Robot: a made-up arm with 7 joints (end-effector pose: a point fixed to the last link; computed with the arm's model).
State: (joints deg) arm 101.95 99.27 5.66 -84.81 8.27 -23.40 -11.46
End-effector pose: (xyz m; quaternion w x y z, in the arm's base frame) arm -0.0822 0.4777 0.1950 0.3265 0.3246 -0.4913 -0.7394
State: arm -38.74 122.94 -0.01 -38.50 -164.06 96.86 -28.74
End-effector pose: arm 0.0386 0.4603 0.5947 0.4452 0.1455 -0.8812 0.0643
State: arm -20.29 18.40 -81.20 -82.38 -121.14 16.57 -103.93
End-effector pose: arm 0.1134 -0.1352 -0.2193 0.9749 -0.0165 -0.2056 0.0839
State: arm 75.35 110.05 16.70 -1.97 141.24 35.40 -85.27
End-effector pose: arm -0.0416 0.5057 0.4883 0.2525 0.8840 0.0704 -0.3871
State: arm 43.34 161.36 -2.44 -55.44 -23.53 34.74 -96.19
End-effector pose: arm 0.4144 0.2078 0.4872 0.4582 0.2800 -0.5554 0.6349
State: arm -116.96 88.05 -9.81 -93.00 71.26 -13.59 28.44
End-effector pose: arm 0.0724 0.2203 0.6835 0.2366 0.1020 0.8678 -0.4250
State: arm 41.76 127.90 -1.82 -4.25 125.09 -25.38 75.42
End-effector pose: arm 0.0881 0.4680 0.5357 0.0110 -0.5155 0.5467 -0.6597
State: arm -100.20 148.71 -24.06 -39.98 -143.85 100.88 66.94
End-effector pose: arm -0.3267 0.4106 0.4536 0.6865 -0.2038 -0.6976 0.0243
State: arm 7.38 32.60 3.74 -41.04 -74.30 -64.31 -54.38
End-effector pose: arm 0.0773 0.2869 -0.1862 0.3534 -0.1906 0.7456 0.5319
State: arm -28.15 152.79 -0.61 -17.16 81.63 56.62 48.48
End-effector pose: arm -0.1887 0.2301 0.7319 0.1286 0.6134 -0.1843 0.7572
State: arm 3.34 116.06 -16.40 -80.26 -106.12 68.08 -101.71
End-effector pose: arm 0.2297 0.4131 0.3313 0.4242 0.2061 -0.8192 0.3264
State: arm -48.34 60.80 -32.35 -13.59 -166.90 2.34 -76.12
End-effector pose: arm 0.3238 0.3903 0.0697 0.4788 0.6071 -0.2967 0.5605
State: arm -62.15 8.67 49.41 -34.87 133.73 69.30 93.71
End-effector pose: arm 0.5147 -0.0001 0.0523 0.5894 -0.7433 0.3164 -0.0083
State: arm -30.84 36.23 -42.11 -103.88 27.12 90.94 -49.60
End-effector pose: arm 0.3801 -0.0190 0.0406 0.0958 0.3695 -0.5443 -0.7471
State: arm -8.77 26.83 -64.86 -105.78 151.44 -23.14 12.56
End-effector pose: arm 0.0821 -0.1114 -0.1569 0.9439 0.0072 0.0856 0.3189
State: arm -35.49 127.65 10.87 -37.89 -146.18 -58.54 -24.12
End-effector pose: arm 0.0241 0.3556 0.6553 0.0541 -0.0335 -0.1766 0.9822
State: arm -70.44 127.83 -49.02 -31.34 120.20 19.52 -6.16
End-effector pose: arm -0.1298 0.4866 0.4939 0.1487 0.7300 -0.3476 0.5694
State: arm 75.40 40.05 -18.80 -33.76 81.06 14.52 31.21
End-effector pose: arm -0.5390 0.1779 0.1188 0.4765 0.6617 0.5700 0.1012
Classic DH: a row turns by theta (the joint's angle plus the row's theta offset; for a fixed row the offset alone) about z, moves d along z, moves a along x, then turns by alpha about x. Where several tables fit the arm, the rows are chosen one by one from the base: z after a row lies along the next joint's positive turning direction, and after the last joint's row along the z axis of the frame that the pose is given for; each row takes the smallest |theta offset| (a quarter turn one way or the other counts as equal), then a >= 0, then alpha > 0; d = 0 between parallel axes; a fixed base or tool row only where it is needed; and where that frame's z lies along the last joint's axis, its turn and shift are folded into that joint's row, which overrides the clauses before.
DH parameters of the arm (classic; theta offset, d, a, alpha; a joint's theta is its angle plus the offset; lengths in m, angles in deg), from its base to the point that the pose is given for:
base (fixed): 0 0.2634 -0.0173 -70
joint 1: -90 -0.0427 0.0067 -90
joint 2: 70 -0.0016 -0.0144 90
joint 3: 90 -0.3651 0.0386 -90
joint 4: 0 -0.0174 -0.0512 90
joint 5: 0 -0.235 -0.0053 -90
joint 6: 0 0.0182 -0.0007 90
joint 7: -41.92 0.0325 -0.027 74.06
tool (fixed): -5.89 -0.0134 0 0

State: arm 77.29 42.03 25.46 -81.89 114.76 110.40 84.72
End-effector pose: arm -0.3406 0.3351 0.0730 0.5405 -0.0385 0.7879 0.2926
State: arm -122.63 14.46 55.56 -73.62 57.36 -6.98 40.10
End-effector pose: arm 0.3476 -0.0641 0.6701 0.2488 -0.6163 -0.4524 0.5946
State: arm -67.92 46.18 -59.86 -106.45 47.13 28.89 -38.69
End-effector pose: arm 0.4299 -0.0485 0.2290 0.1577 -0.3053 0.8758 0.3390
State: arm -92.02 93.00 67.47 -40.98 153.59 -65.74 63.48
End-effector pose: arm -0.0214 0.4748 0.5651 0.1742 0.9404 -0.1561 -0.2471
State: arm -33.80 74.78 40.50 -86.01 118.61 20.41 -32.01
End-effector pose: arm 0.2340 0.4087 0.4004 0.1331 0.3488 -0.8103 0.4516
